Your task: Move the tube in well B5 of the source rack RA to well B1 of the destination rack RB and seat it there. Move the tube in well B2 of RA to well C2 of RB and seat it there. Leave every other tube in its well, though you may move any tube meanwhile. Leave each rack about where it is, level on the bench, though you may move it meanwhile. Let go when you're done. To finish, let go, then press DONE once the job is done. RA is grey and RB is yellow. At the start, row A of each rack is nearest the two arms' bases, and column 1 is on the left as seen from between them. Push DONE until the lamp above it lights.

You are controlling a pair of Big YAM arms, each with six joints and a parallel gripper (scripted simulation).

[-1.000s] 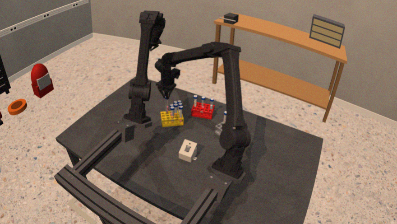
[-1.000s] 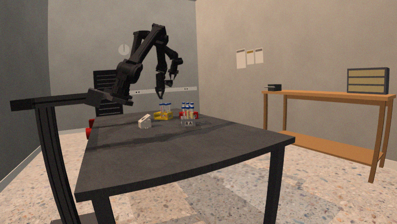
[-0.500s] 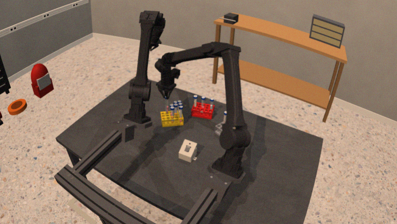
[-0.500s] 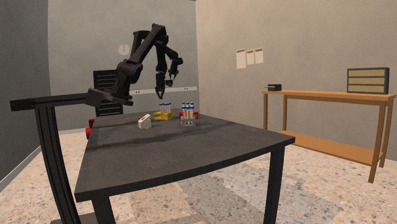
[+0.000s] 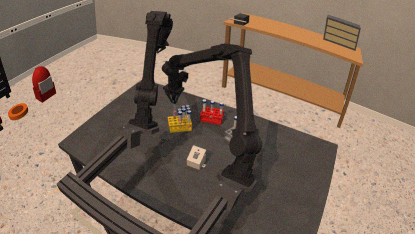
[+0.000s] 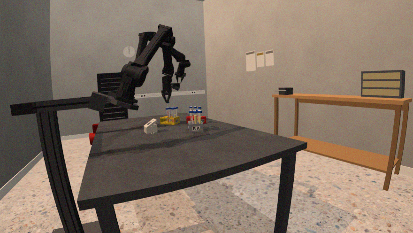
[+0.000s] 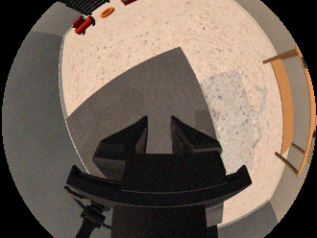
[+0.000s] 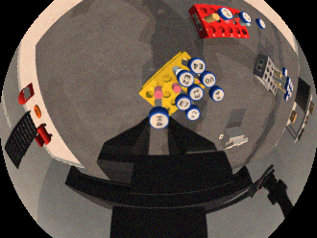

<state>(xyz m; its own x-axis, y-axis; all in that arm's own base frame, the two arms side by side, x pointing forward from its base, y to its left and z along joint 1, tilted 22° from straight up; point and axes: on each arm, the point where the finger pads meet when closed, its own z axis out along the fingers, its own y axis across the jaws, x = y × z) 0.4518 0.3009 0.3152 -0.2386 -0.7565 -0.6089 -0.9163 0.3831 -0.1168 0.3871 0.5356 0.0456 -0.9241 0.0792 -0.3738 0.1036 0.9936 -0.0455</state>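
My right hand is 19 cm short of the red rack, 14 cm above it and 13 cm to the left of it.
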